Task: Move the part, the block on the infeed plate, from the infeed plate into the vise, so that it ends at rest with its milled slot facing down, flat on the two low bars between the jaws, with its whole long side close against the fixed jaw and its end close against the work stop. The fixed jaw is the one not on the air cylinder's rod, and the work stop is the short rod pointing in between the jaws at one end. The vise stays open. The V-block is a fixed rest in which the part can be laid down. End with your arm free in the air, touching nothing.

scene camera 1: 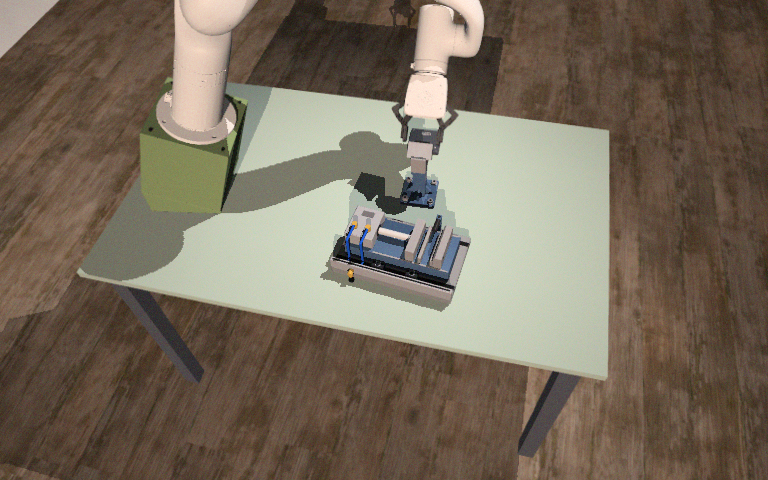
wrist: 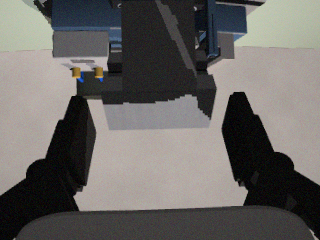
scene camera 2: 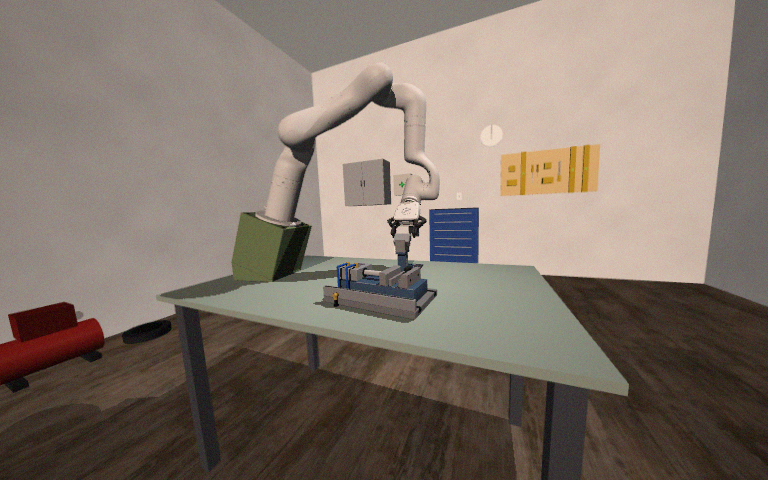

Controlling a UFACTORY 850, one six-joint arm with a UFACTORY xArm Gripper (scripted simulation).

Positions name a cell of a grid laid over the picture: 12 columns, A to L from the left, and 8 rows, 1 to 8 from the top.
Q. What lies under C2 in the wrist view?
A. An air cylinder.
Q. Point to a dark rail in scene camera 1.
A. F5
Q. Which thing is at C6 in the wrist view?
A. My gripper.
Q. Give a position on a part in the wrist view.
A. F4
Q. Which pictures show my gripper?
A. Scene camera 1, the wrist view and scene camera 2: all of them.
